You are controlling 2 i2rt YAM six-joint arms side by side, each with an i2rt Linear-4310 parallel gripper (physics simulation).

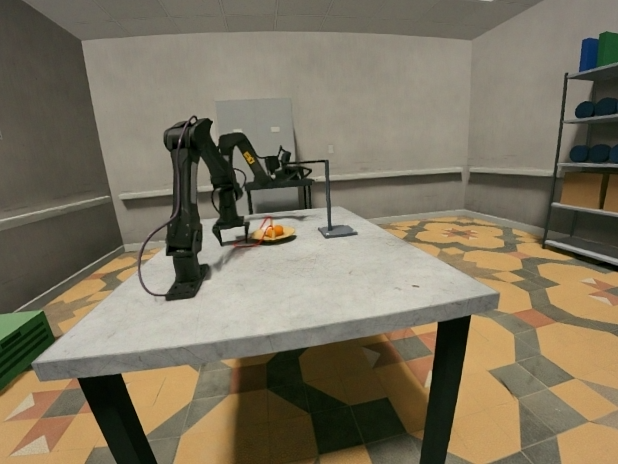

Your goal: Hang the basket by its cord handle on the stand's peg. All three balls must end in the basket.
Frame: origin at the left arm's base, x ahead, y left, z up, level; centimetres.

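Seen in the pictures: left gripper, between the fingertips: [305,170]; right gripper, between the fingertips: [234,244]; right arm's base, origin of its link: [189,281].
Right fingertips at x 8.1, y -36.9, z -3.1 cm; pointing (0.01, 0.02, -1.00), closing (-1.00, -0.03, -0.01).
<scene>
A point is followed by its place in that frame.
A shallow yellow basket [288,233] @(z -0.7, x 29.2, y -38.3 cm) sits on the table, left of the stand. Orange balls [278,230] @(z 0.5, x 25.5, y -36.7 cm) lie in it; two can be made out, and I cannot tell whether a third is hidden. Its red cord handle [262,235] @(z -1.6, x 19.0, y -34.1 cm) arches over the basket's left part and trails onto the table below my right gripper. My right gripper [234,242] @(z -3.1, x 8.1, y -36.9 cm) points down, open, just left of the basket, with no cord seen held. My left gripper [306,173] @(z 22.0, x 40.9, y -13.9 cm) is open, high behind the basket, near the peg's height. The grey stand [328,200] @(z 10.4, x 46.1, y -35.9 cm) has its peg [311,162] @(z 25.4, x 40.3, y -35.9 cm) pointing left with nothing on it.
The stand's flat base [342,231] @(z -2.0, x 50.6, y -38.8 cm) rests on the table [310,285] @(z -3.2, x 31.4, y -79.2 cm), right of the basket. The right arm's base is at the table's left side. Behind are a dark small table and a grey panel [255,117]. A shelf unit [559,130] stands far right.
</scene>
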